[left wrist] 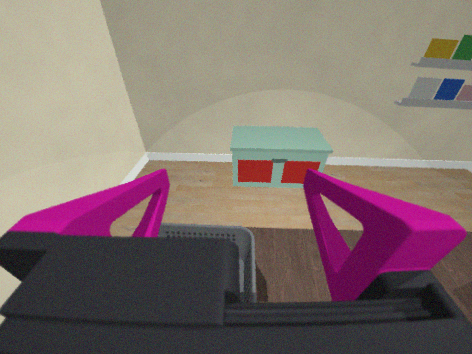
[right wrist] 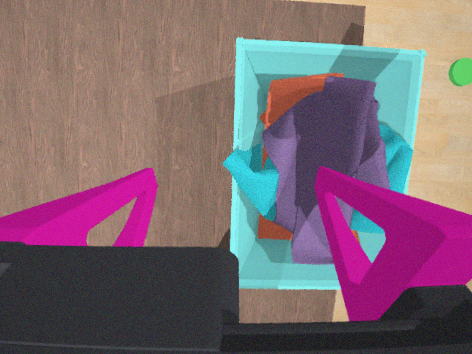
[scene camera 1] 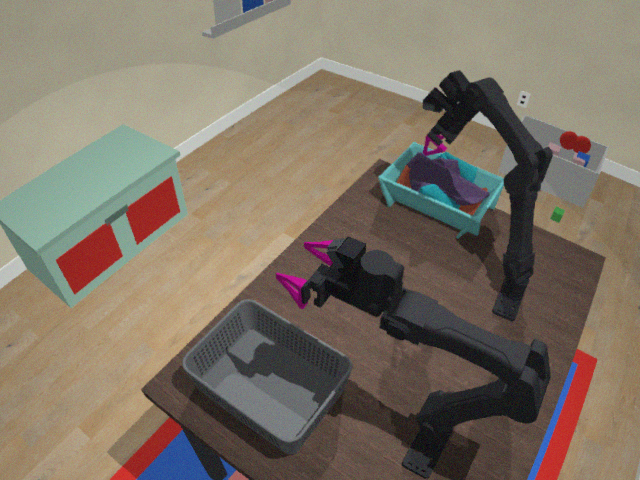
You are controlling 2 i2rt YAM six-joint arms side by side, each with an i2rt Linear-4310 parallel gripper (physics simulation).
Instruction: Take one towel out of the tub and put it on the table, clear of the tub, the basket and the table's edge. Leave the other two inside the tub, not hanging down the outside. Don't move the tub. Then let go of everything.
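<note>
A turquoise tub [scene camera 1: 431,205] [right wrist: 327,47] stands at the table's far end. A purple towel [scene camera 1: 443,175] [right wrist: 325,135] lies on top inside it. A cyan towel [scene camera 1: 436,194] [right wrist: 260,187] lies beneath, one corner reaching over the tub's left rim in the right wrist view. An orange towel [scene camera 1: 403,178] [right wrist: 295,95] lies lowest. My right gripper [scene camera 1: 434,145] [right wrist: 235,176] is open and empty above the tub, one finger over the purple towel in its wrist view, the other over the table. My left gripper [scene camera 1: 303,260] [left wrist: 236,176] is open and empty, held near the basket.
A grey basket [scene camera 1: 235,400] [left wrist: 248,260] stands at the near left end of the dark wooden table [scene camera 1: 356,335] [left wrist: 287,265] [right wrist: 100,100]. A green cabinet [scene camera 1: 93,180] [left wrist: 277,140] stands on the floor. A grey bin [scene camera 1: 563,181] stands on the floor behind the right arm.
</note>
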